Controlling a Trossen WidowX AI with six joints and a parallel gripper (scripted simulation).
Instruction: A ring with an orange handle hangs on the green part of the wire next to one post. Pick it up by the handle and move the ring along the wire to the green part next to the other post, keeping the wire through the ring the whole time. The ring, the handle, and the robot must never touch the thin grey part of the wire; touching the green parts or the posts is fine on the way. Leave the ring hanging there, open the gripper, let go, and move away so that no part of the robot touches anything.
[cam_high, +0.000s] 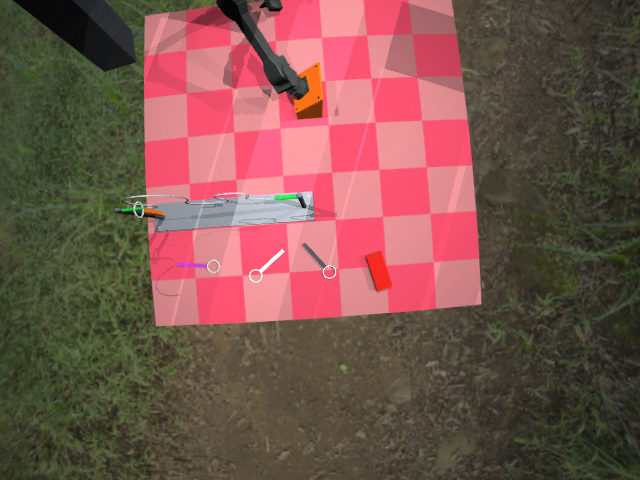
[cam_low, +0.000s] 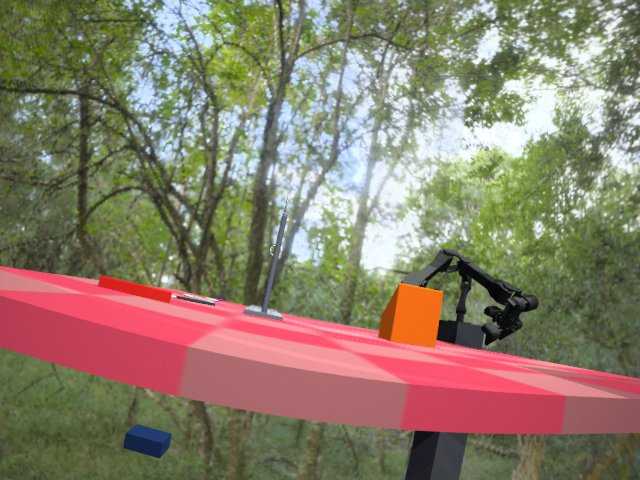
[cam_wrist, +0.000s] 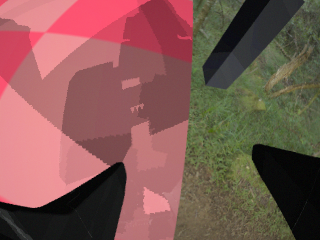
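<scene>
My gripper tip is now 800 mm short of the ring with orange handle, 490 mm to the left of it and 180 mm below it. The rest, counted from my gripper tip: blue block (1130 mm ahead, 160 mm to the right, 510 mm below); red block (1170 mm ahead, 230 mm to the left, 30 mm below).
</scene>
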